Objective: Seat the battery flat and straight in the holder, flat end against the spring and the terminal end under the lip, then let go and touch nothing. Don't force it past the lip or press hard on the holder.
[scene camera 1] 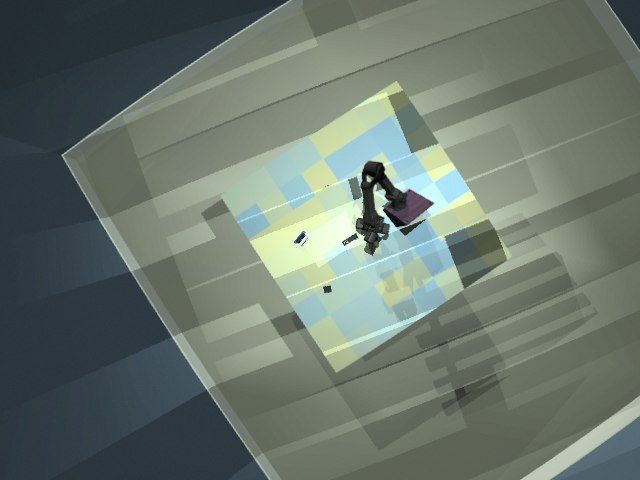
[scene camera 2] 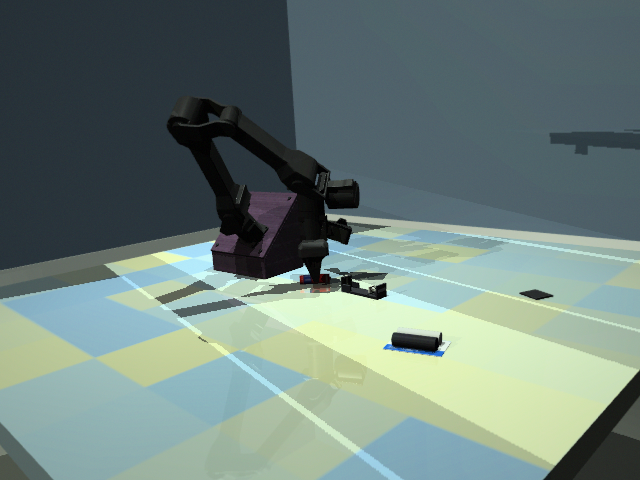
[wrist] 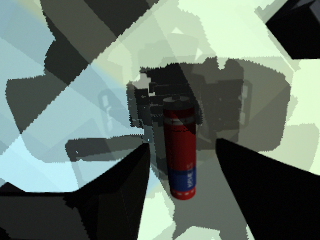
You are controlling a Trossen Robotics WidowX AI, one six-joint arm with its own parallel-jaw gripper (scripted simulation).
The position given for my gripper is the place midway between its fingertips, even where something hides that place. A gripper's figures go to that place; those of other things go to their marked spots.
Labels:
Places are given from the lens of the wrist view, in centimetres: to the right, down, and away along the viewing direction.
my gripper [wrist: 182, 146]: 2, 2, 10
battery [wrist: 179, 121]: 1, 0, 9

